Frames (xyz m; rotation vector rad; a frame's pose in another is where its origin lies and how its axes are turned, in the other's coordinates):
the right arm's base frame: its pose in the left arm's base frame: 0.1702 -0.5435 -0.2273 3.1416 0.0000 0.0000
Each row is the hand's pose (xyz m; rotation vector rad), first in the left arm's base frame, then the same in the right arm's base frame.
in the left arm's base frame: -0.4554 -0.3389 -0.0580 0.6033 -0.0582 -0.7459
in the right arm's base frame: -0.6256 -0.2046 -0.1693 -2.3654 -0.9570 0.0747
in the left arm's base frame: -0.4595 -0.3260 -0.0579 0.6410 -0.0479 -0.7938
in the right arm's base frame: -0.6297 -0.2175 -0.1694 -2.3080 -1.0050 0.0606
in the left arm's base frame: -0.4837 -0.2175 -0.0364 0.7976 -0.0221 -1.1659
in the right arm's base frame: -0.6539 -0.3260 -0.1909 -1.9550 -1.3766 0.0261
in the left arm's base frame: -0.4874 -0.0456 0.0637 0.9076 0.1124 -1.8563
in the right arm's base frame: -0.6576 -0.4979 -0.2910 -1.3062 -1.9720 -0.1194
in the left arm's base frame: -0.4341 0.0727 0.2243 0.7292 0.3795 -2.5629
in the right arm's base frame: -0.6043 -0.6162 -0.4516 -0.6032 -2.5090 -0.3715
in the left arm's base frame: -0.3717 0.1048 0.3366 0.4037 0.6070 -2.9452
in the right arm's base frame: -0.5419 -0.6483 -0.5639 -0.1559 -2.8118 -0.5795
